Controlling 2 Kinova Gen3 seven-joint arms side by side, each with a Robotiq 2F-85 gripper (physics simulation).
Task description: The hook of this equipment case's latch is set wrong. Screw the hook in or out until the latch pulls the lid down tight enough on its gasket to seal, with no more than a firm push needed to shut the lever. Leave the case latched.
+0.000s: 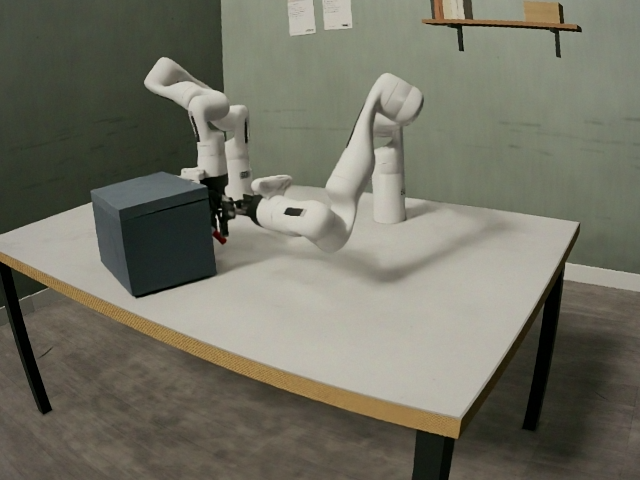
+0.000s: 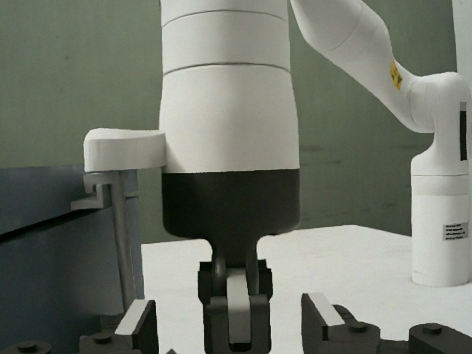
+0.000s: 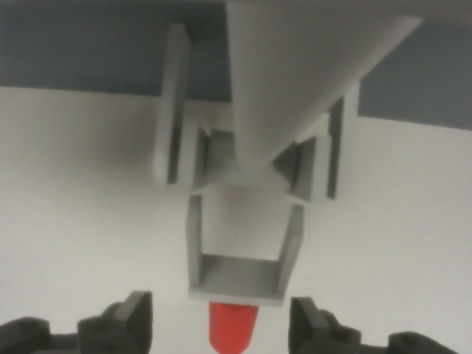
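Seen in the pictures: left gripper, fingertip midpoint: [image 1: 234,200] [image 2: 229,323]; right gripper, fingertip midpoint: [image 1: 219,234] [image 3: 220,320]; left arm's base, origin of the base link: [image 1: 389,219]; right arm's base, origin of the base link: [image 1: 239,197] [image 2: 439,279].
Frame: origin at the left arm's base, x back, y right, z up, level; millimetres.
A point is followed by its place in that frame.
Note:
The blue-grey case [image 1: 165,242] {x -658, y 228, z 109 mm} [image 2: 60,280] {x -505, y 282, z 153 mm} stands with its lid [image 1: 149,192] {x -620, y 305, z 207 mm} [image 2: 40,195] {x -512, y 267, z 197 mm} on; a dark seam shows under the lid. The latch's grey rod [image 2: 121,240] {x -470, y 305, z 167 mm} [image 3: 265,85] runs up the case side, with its hook end at the grey keeper [image 2: 95,202] {x -484, y 297, z 189 mm} on the lid. The lever's grey yoke [image 3: 237,295] {x -427, y 291, z 71 mm} and red grip [image 1: 219,237] {x -417, y 277, z 41 mm} [image 3: 232,325] {x -414, y 285, z 57 mm} stick out and down from the case. My right gripper [image 1: 222,227] {x -414, y 280, z 46 mm} [image 3: 220,320] {x -414, y 280, z 46 mm} points down, open, its fingers either side of the red grip. My left gripper [image 1: 227,207] {x -452, y 188, z 153 mm} is open and level; the right gripper shows beyond its fingers.
The white table [image 1: 361,320] {x -616, y -215, z 0 mm} has a tan edge. The two arms cross close together beside the case. The left arm's forearm [image 1: 294,214] {x -586, y -66, z 177 mm} hangs low over the table. The arm base [image 1: 389,191] {x -42, y -20, z 92 mm} [image 2: 440,230] {x 42, y 567, z 88 mm} stands at the back. A wall shelf [image 1: 501,24] holds books and a box.

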